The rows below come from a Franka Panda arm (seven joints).
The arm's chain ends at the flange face. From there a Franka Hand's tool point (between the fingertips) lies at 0.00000 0.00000 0.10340 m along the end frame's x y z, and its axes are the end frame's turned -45 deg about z.
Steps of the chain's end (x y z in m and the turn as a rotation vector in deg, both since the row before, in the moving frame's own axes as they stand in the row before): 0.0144 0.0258 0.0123 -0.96 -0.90 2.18; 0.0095 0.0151 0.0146 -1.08 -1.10 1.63; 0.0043 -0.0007 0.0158 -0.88 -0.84 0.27; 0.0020 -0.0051 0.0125 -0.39 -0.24 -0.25; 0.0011 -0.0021 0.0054 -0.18 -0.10 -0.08; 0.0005 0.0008 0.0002 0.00 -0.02 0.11; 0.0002 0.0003 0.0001 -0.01 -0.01 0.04; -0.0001 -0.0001 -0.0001 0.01 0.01 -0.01; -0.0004 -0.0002 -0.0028 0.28 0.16 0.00
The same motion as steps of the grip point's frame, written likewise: -0.0104 0.0285 0.0123 -0.04 -1.32 2.18; -0.0067 0.0173 0.0146 0.01 -1.54 1.63; 0.0013 0.0026 0.0158 -0.03 -1.22 0.27; 0.0042 -0.0020 0.0125 -0.11 -0.45 -0.25; 0.0019 -0.0006 0.0054 -0.06 -0.20 -0.08; -0.0002 0.0009 0.0002 0.01 -0.01 0.11; -0.0001 0.0004 0.0001 0.00 -0.01 0.04; 0.0000 -0.0001 -0.0001 0.00 0.01 -0.01; 0.0004 -0.0006 -0.0028 0.08 0.31 0.00
